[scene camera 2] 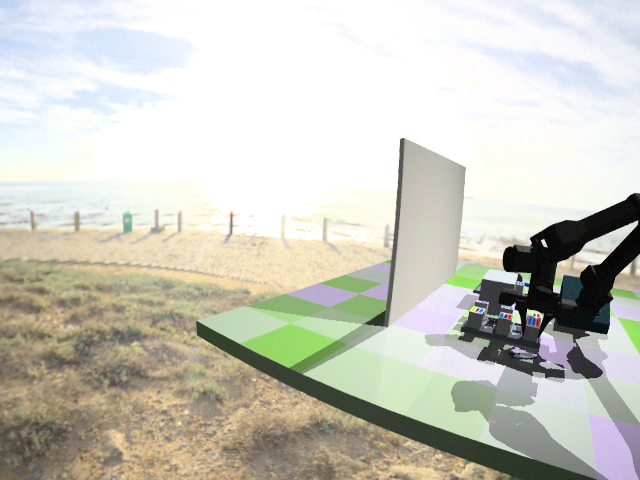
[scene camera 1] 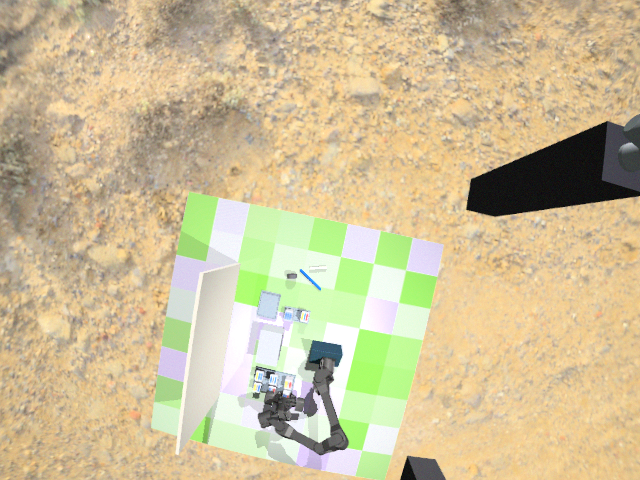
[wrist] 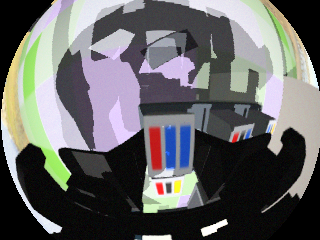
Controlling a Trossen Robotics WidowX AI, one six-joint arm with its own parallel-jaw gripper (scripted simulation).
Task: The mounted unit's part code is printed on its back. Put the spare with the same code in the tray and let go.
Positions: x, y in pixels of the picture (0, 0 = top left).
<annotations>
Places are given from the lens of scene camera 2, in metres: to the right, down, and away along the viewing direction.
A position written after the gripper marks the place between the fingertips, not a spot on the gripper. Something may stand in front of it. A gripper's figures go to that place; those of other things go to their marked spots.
gripper (scene camera 2: 530, 336): 0.51, 0.23, 0.71
mounted unit (scene camera 2: 494, 281): 0.50, 0.12, 0.90
</annotations>
